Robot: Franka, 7 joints.
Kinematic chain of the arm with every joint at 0, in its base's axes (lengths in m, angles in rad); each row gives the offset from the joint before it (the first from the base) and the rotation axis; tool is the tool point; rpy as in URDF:
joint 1: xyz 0 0 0.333 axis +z
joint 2: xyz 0 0 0 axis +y
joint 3: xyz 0 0 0.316 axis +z
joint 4: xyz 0.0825 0 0 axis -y
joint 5: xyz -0.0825 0 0.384 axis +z
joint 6: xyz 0 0 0 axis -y
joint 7: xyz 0.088 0 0 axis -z
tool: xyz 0 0 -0.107 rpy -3.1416 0 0
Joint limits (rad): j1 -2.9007..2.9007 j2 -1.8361..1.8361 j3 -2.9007..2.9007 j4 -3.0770..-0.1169 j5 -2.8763..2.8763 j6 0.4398..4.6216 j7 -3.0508..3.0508
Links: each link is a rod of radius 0.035 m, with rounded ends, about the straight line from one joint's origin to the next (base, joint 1, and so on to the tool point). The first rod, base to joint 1, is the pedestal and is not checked.
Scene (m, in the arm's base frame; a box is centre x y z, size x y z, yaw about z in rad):
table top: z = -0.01
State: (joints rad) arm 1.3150 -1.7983 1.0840 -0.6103 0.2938 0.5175 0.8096
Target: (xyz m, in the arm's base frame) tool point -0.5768 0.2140 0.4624
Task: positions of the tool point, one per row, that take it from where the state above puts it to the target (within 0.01 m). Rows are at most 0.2 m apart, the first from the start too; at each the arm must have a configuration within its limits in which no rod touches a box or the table.
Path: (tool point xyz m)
1: -0.5473 -0.3386 0.3566
2: -0.6168 -0.1608 0.3964
3: -0.6269 0.0301 0.4319
4: -0.5768 0.2140 0.4624

